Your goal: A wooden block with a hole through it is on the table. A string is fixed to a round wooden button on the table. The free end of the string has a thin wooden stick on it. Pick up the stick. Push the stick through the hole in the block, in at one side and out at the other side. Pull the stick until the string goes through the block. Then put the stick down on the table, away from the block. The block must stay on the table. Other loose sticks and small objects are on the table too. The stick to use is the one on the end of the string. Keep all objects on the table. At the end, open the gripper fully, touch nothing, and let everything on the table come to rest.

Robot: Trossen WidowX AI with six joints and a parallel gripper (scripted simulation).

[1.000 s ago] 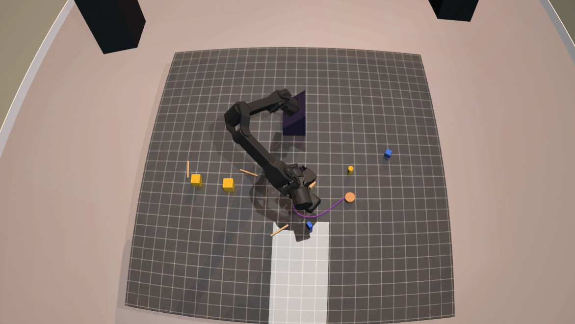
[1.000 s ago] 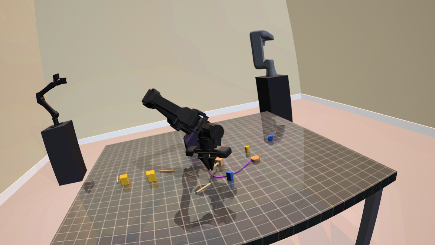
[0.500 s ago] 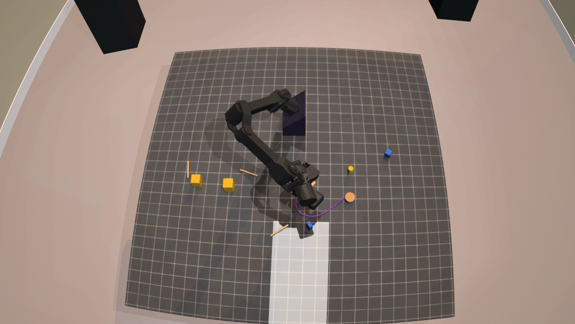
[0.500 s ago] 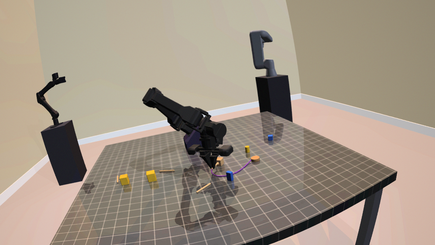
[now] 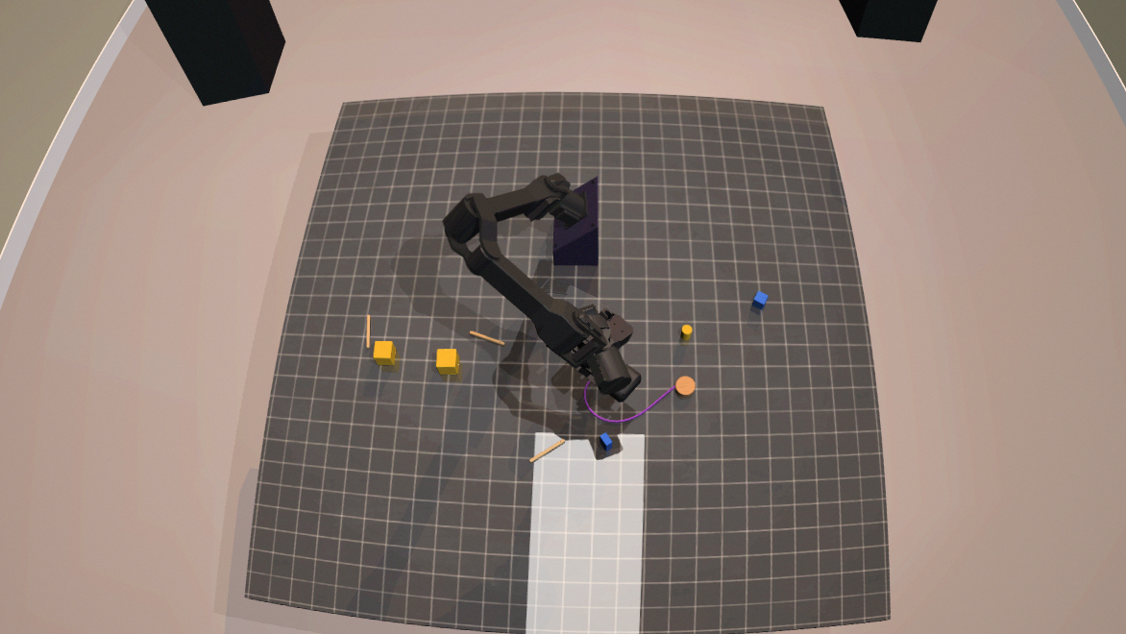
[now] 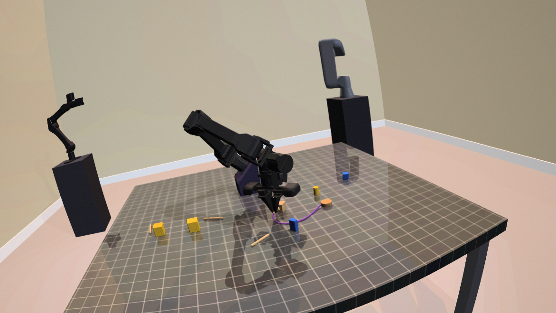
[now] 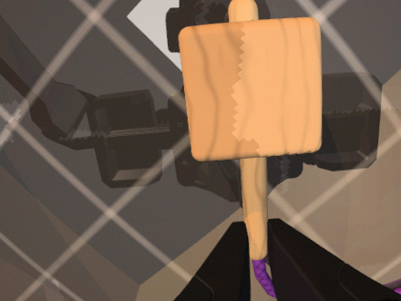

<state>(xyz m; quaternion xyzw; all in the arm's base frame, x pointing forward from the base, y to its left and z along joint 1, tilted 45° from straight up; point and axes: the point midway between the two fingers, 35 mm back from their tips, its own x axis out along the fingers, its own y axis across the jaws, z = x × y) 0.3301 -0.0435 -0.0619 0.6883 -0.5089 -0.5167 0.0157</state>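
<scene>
The thin stick is 1 cm behind my gripper tip and 1 cm to the left of it. Also, from my gripper tip: wooden block (3 cm behind, 3 cm to the left); round wooden button (3 cm ahead, 18 cm to the left, 1 cm below); blue block (13 cm ahead, 2 cm to the left).
</scene>
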